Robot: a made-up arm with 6 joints.
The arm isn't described. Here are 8 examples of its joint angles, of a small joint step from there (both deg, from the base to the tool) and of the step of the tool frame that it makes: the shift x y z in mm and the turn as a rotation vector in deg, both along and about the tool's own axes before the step.
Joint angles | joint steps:
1: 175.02 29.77 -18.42 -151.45 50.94 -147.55 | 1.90 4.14 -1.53 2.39 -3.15 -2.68
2: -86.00 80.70 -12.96 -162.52 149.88 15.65 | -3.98 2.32 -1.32 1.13 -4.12 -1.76
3: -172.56 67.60 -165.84 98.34 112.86 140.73 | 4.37 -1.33 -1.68 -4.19 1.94 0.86
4: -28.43 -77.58 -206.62 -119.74 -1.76 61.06 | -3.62 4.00 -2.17 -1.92 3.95 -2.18
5: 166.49 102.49 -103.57 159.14 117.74 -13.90 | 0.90 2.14 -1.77 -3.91 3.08 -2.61
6: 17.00 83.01 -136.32 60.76 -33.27 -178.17 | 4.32 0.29 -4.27 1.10 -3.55 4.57
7: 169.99 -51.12 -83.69 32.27 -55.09 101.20 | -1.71 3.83 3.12 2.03 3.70 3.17
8: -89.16 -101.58 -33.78 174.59 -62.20 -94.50 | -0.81 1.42 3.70 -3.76 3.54 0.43
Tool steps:
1: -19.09 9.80 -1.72 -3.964 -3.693 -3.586
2: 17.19 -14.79 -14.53 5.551 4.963 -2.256
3: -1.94 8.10 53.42 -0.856 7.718 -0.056
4: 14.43 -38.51 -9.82 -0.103 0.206 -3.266
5: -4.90 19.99 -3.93 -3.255 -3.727 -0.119
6: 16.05 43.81 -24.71 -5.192 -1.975 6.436
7: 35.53 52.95 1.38 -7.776 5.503 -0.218
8: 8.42 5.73 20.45 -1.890 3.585 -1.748
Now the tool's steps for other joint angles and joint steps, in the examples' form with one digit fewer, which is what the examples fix.
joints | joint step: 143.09 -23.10 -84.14 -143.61 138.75 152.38 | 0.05 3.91 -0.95 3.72 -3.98 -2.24
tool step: -24.3 10.3 -37.6 1.95 -6.16 -6.19
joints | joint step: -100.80 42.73 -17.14 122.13 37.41 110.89 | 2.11 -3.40 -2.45 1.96 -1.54 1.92
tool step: -15.1 30.1 -2.9 -2.50 -3.62 -1.26
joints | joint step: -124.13 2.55 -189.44 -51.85 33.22 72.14 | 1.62 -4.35 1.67 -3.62 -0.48 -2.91
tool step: 38.6 -10.4 -11.6 0.78 3.48 -3.35
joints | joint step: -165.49 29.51 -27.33 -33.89 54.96 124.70 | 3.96 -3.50 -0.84 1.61 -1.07 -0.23
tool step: -4.6 -4.8 -31.2 5.74 0.04 0.33
